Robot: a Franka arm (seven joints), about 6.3 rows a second.
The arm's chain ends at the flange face. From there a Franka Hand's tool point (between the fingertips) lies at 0.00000 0.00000 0.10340 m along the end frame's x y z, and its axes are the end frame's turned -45 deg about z.
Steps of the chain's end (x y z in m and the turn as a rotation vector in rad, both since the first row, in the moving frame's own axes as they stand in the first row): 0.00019 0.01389 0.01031 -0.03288 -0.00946 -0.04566; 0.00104 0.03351 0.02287 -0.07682 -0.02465 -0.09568; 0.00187 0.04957 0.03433 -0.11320 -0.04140 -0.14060; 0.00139 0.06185 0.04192 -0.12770 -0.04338 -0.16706
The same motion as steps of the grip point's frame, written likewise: -0.01274 0.01174 0.01025 -0.01656 -0.02994 -0.04566; -0.03018 0.02859 0.02253 -0.03689 -0.07175 -0.09568; -0.04460 0.04239 0.03358 -0.05077 -0.10932 -0.14060; -0.05465 0.05188 0.04098 -0.05962 -0.12097 -0.16706
